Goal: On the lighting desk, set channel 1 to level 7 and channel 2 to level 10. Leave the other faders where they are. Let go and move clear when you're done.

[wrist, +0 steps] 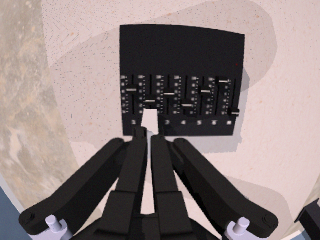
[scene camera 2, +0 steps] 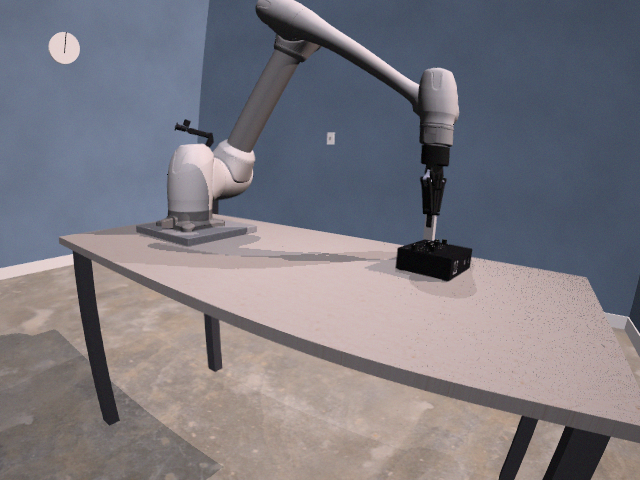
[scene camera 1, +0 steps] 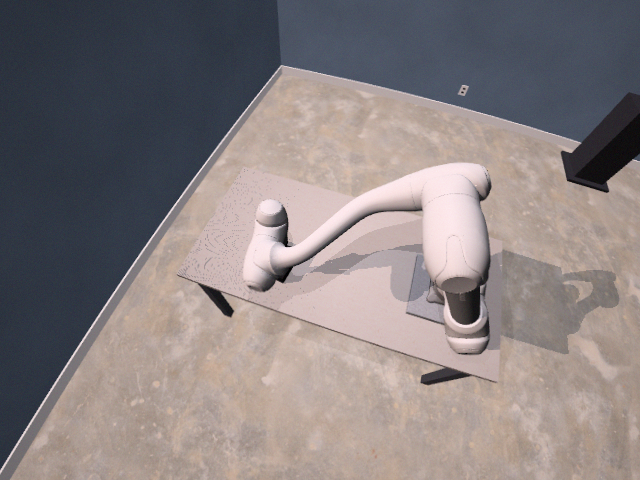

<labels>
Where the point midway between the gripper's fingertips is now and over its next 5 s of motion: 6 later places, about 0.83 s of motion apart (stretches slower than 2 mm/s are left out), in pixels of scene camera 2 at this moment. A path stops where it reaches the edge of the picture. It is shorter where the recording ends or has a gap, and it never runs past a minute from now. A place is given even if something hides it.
The gripper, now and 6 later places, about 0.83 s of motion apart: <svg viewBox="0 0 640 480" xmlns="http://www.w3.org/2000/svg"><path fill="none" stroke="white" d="M428 239L429 240L432 241L437 242L439 242L437 242L439 227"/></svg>
</labels>
